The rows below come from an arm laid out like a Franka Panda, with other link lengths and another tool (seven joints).
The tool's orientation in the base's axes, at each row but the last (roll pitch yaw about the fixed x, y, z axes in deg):
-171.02 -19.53 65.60
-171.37 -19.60 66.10
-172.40 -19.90 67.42
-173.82 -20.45 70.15
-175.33 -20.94 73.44
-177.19 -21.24 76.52
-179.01 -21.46 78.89
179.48 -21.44 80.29
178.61 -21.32 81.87
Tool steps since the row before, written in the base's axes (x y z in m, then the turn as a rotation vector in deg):
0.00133 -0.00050 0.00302 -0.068 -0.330 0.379
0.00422 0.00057 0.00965 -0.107 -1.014 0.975
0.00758 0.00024 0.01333 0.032 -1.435 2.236
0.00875 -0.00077 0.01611 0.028 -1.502 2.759
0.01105 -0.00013 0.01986 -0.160 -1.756 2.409
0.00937 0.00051 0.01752 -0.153 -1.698 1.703
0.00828 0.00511 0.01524 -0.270 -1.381 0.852
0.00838 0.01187 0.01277 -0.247 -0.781 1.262
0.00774 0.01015 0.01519 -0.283 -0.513 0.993
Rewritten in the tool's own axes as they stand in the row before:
0.00110 0.00096 -0.00300 -0.183 0.001 -0.473
0.00534 0.00233 -0.00879 -0.587 0.123 -1.277
0.00748 0.00533 -0.01228 -0.473 0.238 -2.604
0.00773 0.00690 -0.01514 -0.351 0.202 -3.115
0.00992 0.00917 -0.01827 -0.754 0.112 -2.886
0.00885 0.00823 -0.01578 -0.955 0.139 -2.208
0.01173 0.00694 -0.01189 -0.998 -0.021 -1.308
0.01687 0.00632 -0.00704 -0.294 -0.098 -1.472
0.01590 0.00647 -0.00995 -0.149 -0.180 -1.129

